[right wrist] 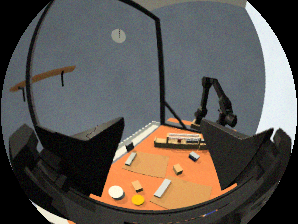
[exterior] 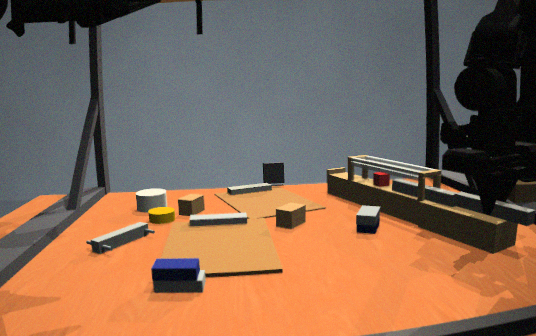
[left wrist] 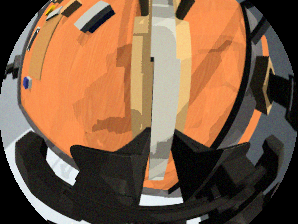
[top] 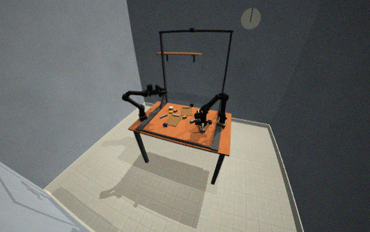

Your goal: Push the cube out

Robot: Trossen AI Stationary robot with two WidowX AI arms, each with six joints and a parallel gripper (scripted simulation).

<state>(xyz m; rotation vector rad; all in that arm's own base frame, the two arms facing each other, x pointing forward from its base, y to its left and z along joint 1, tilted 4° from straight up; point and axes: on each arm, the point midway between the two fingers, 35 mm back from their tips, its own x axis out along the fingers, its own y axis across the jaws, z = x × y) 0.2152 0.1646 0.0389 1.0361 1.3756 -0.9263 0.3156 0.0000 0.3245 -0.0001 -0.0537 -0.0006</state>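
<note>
The tan channel is 23 cm behind my left hand, 4 cm to the right of it and 3 cm below it. Round my left hand: yellow disc (46 cm to the right, 34 cm behind, 7 cm below); pegged bar (54 cm to the right, 22 cm behind, 7 cm below).
</note>
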